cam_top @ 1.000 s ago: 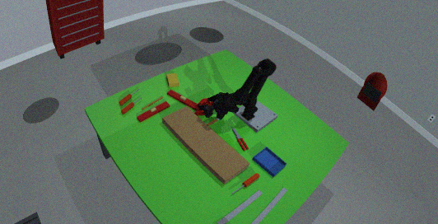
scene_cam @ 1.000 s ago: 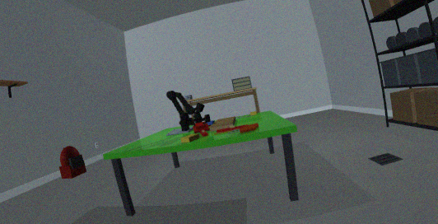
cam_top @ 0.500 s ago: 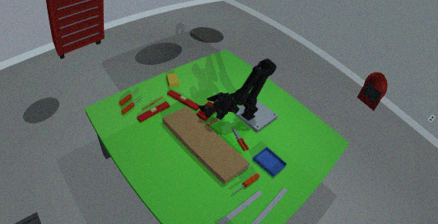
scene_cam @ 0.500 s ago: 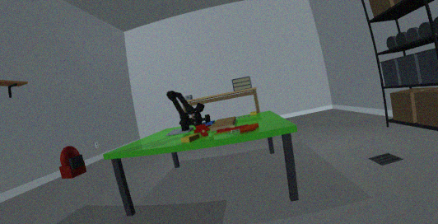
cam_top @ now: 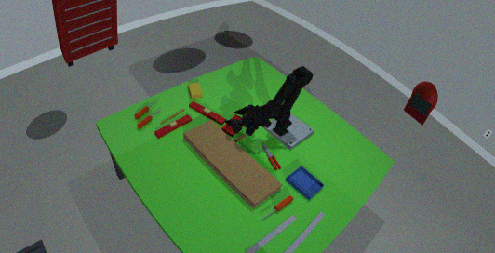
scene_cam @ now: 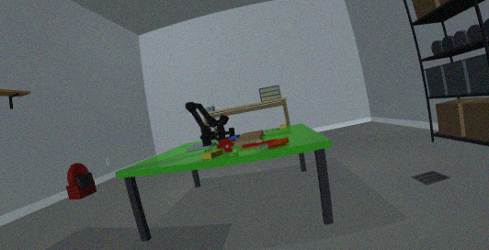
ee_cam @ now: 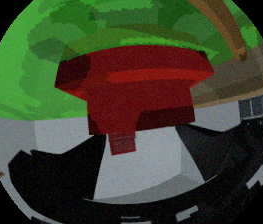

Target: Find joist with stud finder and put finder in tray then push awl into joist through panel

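My gripper tip is 30 mm to the right of the stud finder and 20 mm above it. From my gripper tip the other things lie so: awl 20 mm behind, 110 mm to the left, 50 mm below; then blue tray 60 mm behind, 520 mm to the left, 50 mm below.
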